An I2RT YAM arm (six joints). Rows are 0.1 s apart.
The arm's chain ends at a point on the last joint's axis. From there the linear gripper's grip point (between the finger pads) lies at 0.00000 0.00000 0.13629 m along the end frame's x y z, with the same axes.
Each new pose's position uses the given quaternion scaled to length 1; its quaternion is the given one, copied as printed.
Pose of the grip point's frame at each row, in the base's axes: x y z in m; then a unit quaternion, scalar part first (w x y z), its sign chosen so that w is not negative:
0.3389, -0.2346, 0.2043, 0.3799, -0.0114, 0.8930, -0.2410
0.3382, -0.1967, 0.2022, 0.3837, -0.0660, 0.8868, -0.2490
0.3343, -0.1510, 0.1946, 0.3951, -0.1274, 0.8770, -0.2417
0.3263, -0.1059, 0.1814, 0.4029, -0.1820, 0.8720, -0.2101
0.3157, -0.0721, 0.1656, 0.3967, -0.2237, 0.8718, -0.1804
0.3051, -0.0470, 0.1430, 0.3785, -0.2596, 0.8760, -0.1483
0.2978, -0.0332, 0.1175, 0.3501, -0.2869, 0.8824, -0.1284
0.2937, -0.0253, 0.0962, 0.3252, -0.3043, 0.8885, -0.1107
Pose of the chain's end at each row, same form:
0.2457, -0.1771, 0.2854, 0.3799, -0.0114, 0.8930, -0.2410
0.2410, -0.1434, 0.2815, 0.3837, -0.0660, 0.8868, -0.2490
0.2314, -0.1069, 0.2724, 0.3951, -0.1274, 0.8770, -0.2417
0.2201, -0.0759, 0.2614, 0.4029, -0.1820, 0.8720, -0.2101
0.2104, -0.0534, 0.2501, 0.3967, -0.2237, 0.8718, -0.1804
0.2042, -0.0384, 0.2342, 0.3785, -0.2596, 0.8760, -0.1483
0.2036, -0.0297, 0.2159, 0.3501, -0.2869, 0.8824, -0.1284
0.2058, -0.0255, 0.2003, 0.3252, -0.3043, 0.8885, -0.1107

